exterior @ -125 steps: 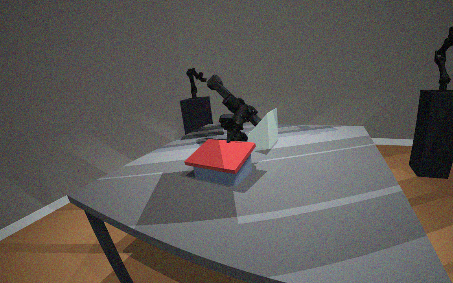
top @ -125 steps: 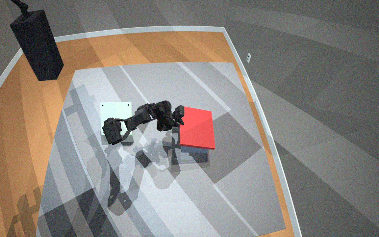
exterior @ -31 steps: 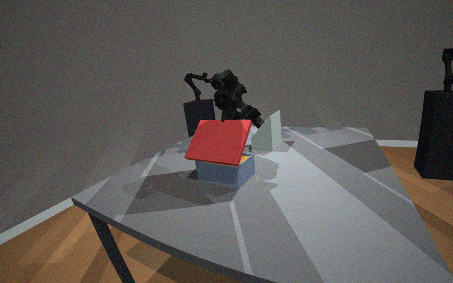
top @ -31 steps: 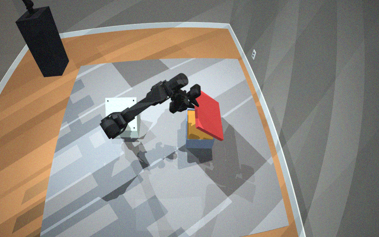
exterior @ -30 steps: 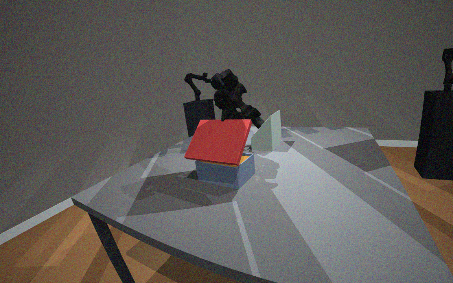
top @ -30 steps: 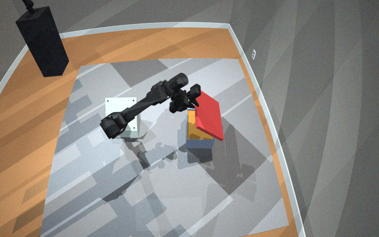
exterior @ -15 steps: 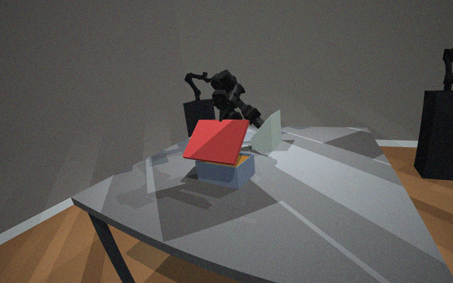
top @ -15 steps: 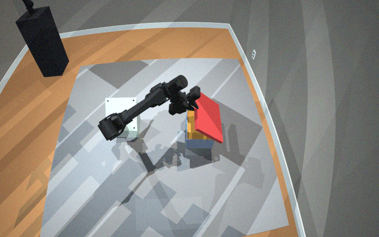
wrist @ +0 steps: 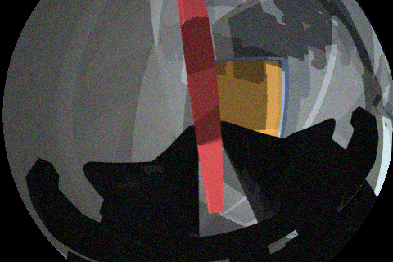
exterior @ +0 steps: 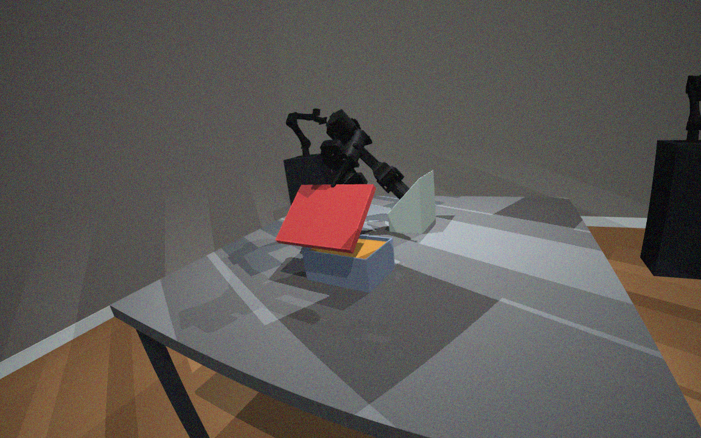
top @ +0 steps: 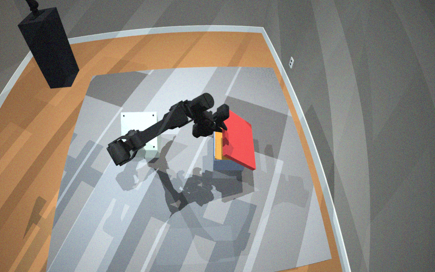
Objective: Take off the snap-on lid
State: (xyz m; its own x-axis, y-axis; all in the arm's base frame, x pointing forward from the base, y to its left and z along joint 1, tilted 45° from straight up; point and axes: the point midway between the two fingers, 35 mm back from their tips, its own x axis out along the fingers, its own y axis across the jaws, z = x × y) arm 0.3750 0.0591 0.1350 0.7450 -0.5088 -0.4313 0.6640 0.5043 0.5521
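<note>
Now: gripper tip 7 cm short of the red lid and 5 cm above it. Also, from my gripper tip: storage box (4 cm ahead, 4 cm to the left, 19 cm below).
</note>
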